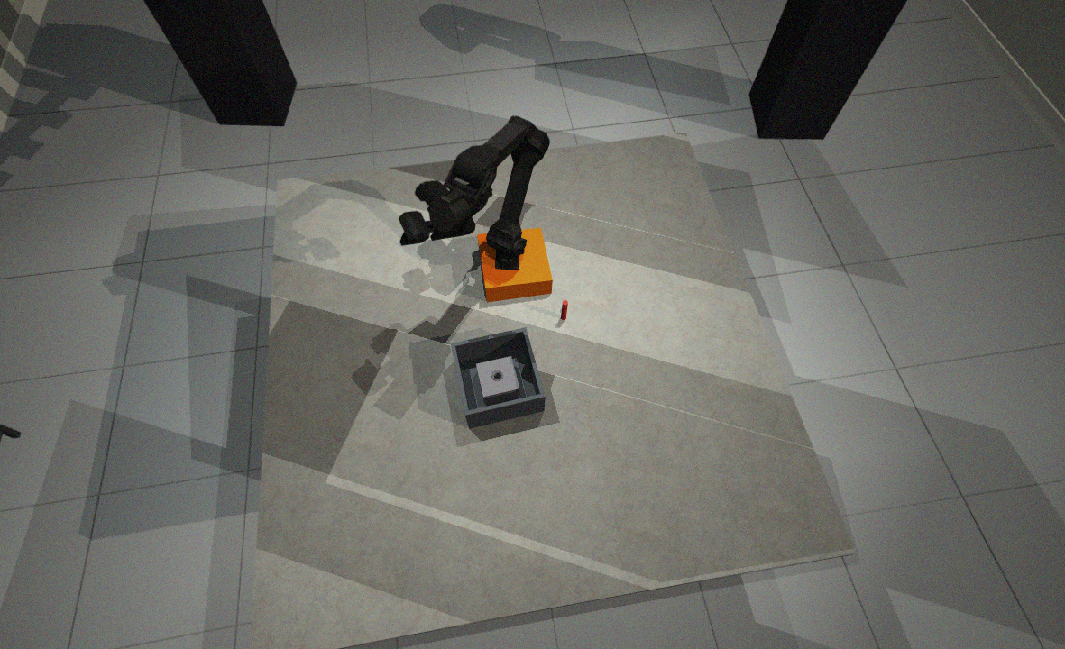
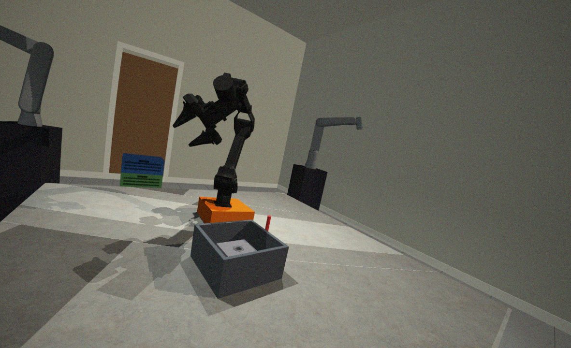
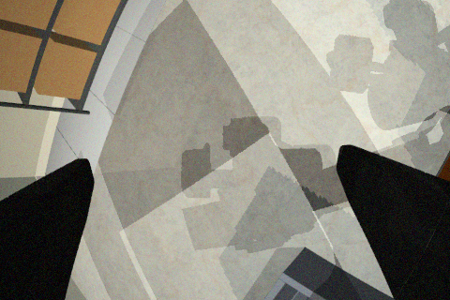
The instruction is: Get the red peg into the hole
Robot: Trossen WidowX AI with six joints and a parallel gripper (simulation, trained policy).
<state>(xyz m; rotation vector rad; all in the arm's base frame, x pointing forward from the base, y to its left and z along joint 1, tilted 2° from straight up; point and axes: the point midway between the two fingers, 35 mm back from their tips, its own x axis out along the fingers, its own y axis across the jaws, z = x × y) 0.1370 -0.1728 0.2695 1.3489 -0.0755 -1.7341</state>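
My gripper tip is now 10 mm short of the red peg, 340 mm to the right of it and 280 mm above it. The rest, counted from my gripper tip: plate (210 mm ahead, 180 mm to the left, 280 mm below); grey box (210 mm ahead, 180 mm to the left, 300 mm below).
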